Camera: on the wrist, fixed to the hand. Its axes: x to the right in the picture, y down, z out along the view.
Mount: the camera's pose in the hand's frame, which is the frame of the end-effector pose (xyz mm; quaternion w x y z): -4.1 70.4 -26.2 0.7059 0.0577 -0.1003 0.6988
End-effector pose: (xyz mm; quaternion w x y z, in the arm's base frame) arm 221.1 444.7 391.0 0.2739 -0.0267 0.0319 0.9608
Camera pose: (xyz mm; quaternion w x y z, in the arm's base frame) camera 188.3 380.9 368.5 0.4733 -0.1156 -0.0691 -0.8705
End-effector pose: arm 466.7 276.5 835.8 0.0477 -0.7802 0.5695 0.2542
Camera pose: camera 410.5 246.1 875.5 0.0418 0.1245 -0.9571 -0.2582
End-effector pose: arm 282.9 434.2 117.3 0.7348 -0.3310 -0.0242 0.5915
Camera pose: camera 232.8 424.3 62.1 0.1220 -0.1488 0.1747 0.9656
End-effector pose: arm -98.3 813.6 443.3 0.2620 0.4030 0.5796 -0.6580
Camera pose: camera -33.0 825.2 407.8 0.6797 0.6386 0.0633 -0.3553
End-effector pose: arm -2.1 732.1 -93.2 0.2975 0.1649 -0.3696 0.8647
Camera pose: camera -45.5 711.1 -151.0 0.4408 0.0380 0.3561 -0.8231
